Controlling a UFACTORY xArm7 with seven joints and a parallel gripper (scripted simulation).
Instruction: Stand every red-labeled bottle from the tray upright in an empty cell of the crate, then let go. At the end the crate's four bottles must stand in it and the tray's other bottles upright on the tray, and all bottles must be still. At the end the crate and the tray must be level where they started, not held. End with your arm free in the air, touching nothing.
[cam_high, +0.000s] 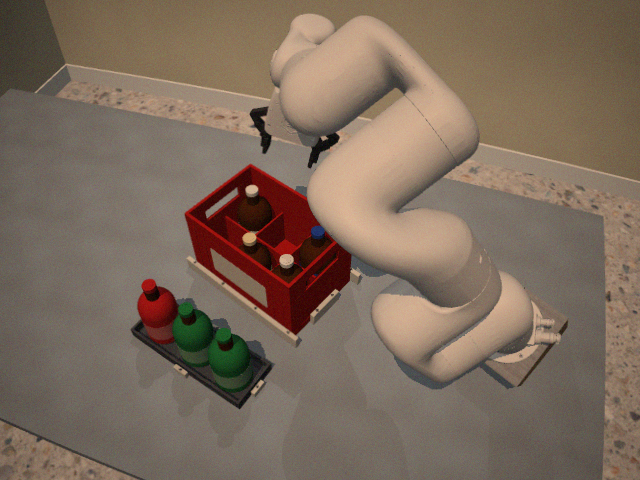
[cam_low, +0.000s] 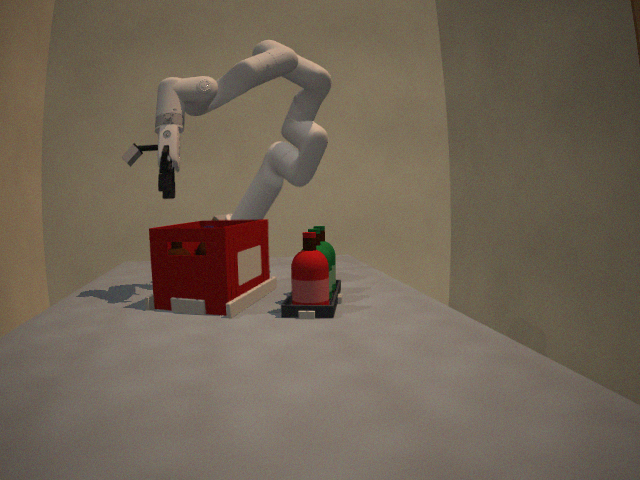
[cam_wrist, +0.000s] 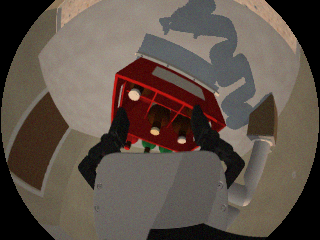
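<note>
Right now the red-labeled bottle is 31 cm to the left of my hand, 17 cm below it and 15 cm ahead of it. Round my hand: tray 33 cm to the left, 24 cm below, 7 cm ahead; then crate 17 cm below, 11 cm to the left.
</note>
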